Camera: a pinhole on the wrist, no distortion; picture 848 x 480 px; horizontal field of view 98.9 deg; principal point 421.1 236.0 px. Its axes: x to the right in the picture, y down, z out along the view. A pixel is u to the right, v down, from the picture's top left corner.
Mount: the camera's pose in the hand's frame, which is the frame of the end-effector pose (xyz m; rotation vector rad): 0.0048 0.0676 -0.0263 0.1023 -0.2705 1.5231
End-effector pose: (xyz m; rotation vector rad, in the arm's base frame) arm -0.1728 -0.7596 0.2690 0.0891 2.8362 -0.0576
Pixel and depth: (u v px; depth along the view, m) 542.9 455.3 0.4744
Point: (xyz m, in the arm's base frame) 0.2798 -0.6740 -0.0563
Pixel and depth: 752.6 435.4 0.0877
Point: -0.0942 -0.6390 0.2112
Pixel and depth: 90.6 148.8 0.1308
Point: -0.1736 -0.8423 0.1944
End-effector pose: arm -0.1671 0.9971 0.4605 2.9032 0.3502 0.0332
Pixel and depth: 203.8 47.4 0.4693
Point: -0.0419 1.2709 0.0131
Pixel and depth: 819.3 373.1 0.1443
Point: -0.1756 0.7713 0.3602
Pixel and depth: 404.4 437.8 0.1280
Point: -0.2326 0.9256 0.3819
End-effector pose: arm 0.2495 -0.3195 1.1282 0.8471 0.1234 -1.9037
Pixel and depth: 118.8 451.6 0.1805
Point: 0.1343 -0.2120 1.2485
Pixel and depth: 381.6 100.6 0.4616
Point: -0.0754 -0.5495 1.3453
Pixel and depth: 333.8 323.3 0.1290
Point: 0.2230 -0.3307 1.2212
